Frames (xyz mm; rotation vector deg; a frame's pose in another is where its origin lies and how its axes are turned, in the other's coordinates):
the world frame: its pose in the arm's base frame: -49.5 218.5 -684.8 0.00 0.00 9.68
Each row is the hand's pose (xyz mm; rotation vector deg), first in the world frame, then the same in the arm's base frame.
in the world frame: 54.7 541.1 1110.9 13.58 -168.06 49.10
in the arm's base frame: -86.6 761.1 426.1 28.12 -168.78 50.23
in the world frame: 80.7 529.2 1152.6 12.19 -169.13 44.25
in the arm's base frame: -58.9 753.7 467.8 26.77 -169.74 45.30
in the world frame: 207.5 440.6 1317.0 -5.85 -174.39 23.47
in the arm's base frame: 81.0 687.7 632.2 8.95 -175.49 24.07
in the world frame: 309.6 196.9 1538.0 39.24 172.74 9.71
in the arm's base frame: 222.6 464.7 853.2 24.60 175.95 10.04
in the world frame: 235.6 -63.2 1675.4 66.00 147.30 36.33
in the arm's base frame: 193.4 195.8 990.6 53.92 154.00 38.40
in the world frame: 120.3 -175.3 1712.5 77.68 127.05 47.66
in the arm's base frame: 98.6 65.9 1027.7 67.62 135.03 50.96
